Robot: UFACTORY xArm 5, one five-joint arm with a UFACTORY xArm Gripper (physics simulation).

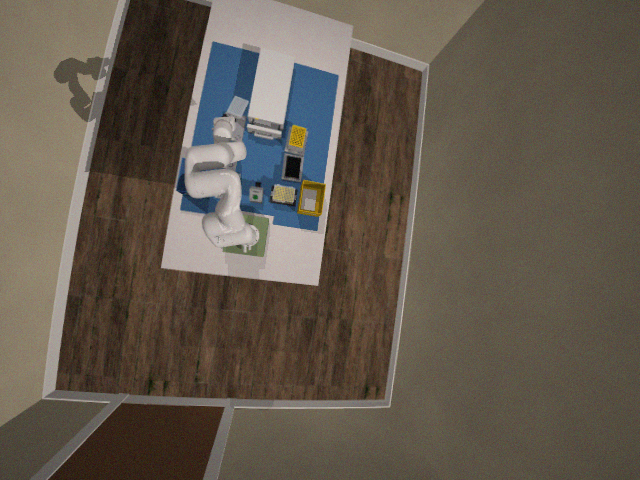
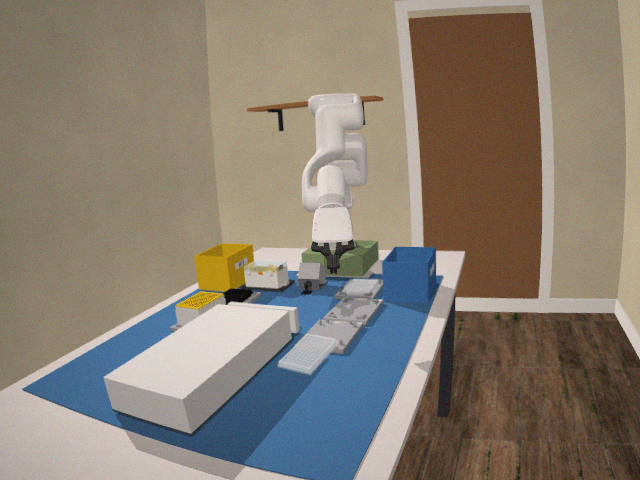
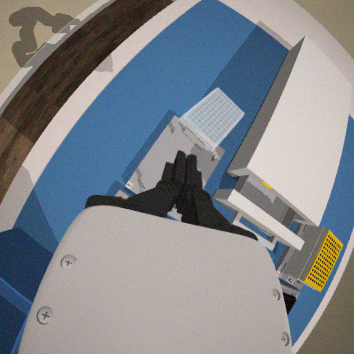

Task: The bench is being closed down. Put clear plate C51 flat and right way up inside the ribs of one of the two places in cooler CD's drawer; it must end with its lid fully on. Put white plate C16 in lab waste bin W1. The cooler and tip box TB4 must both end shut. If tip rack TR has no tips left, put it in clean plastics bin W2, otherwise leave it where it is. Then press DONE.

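Places are measured from the arm's base along level axes (x ahead, y left, z up), in centimetres.
Where they show: gripper, between the fingertips: (image 1: 225, 116) (image 2: 333, 271) (image 3: 181, 165).
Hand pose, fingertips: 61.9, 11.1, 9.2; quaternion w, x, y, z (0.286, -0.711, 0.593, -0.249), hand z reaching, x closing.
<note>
After its pixels a point has its place, as x, y, z.
A clear gridded plate (image 1: 237, 106) @(76.9, 7.7, -5.1) (image 2: 308, 353) @(78.0, 7.8, -5.0) (image 3: 213, 118) @(76.0, 7.6, -4.9) lies at the end of a grey nest (image 2: 333, 330) @(62.7, 10.3, -6.0) (image 3: 155, 162) @(63.5, 13.8, -6.0), overlapping its edge. My gripper (image 2: 333, 269) @(61.9, 11.1, 9.2) (image 3: 181, 165) @(61.9, 11.1, 9.2) is shut and empty above the row of nests. Cooler CD (image 1: 272, 87) @(86.8, -12.6, 1.2) (image 2: 206, 356) @(94.5, -8.5, 1.2) (image 3: 310, 115) @(85.2, -9.8, 1.2) has its drawer front (image 1: 264, 129) @(61.6, -8.4, -0.1) (image 3: 260, 217) @(61.9, -5.7, -0.1) pulled out a little. Tip box TB4 (image 1: 283, 194) @(23.8, -19.6, 0.5) (image 2: 266, 274) @(29.7, -17.9, -0.9) looks shut. The yellow tip rack (image 1: 297, 135) @(59.6, -27.5, 0.1) (image 2: 200, 299) @(59.0, -27.5, 0.1) (image 3: 324, 260) @(59.2, -27.2, 0.1) sits on its nest. A white flat piece (image 1: 310, 198) @(23.3, -36.3, -5.5) lies in the yellow bin (image 1: 323, 198) @(21.7, -42.5, 3.7) (image 2: 214, 271) @(31.0, -36.1, -0.3); its label is unreadable.
A blue bin (image 2: 408, 279) @(39.7, 27.8, -0.2) (image 3: 22, 265) @(39.4, 25.8, 0.3) stands at the table's side. A translucent flat piece (image 2: 361, 287) @(31.6, 12.8, -5.2) rests on a nest beside it. A small block with a green button (image 1: 255, 194) @(22.7, -3.9, 0.2) (image 2: 311, 275) @(28.0, -3.5, -2.4) stands near the green box (image 1: 261, 237) @(-1.0, -7.4, 0.1) (image 2: 361, 260) @(12.9, 10.3, -1.9). A black-topped holder (image 1: 293, 166) @(42.7, -25.7, -5.6) is beside the rack.
</note>
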